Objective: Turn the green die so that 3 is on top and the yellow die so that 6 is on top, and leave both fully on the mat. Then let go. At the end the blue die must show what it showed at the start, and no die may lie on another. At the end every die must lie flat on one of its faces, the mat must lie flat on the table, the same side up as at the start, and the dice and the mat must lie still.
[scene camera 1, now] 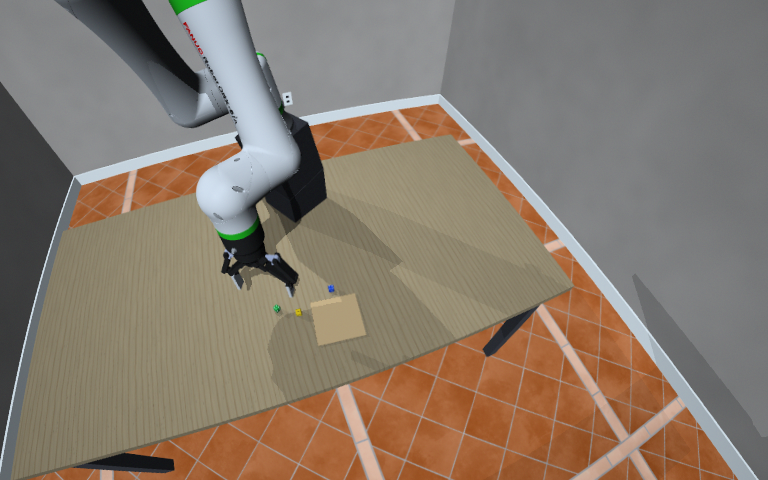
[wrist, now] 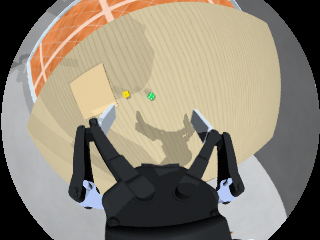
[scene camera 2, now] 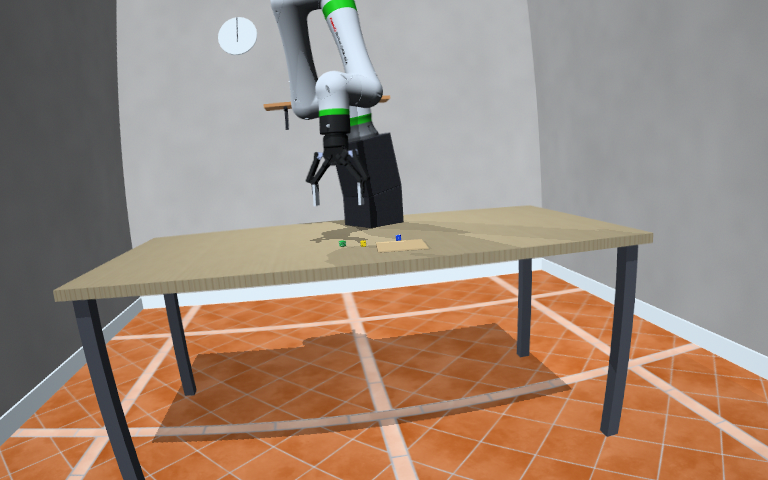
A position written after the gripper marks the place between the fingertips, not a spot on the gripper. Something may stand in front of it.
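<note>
A tan mat [scene camera 1: 336,319] is visible, and the wrist view shows the mat as well [wrist: 92,91]. The gripper appears in scene camera 2 [scene camera 2: 338,205], in scene camera 1 [scene camera 1: 266,289] and in the wrist view [wrist: 154,112].
</note>
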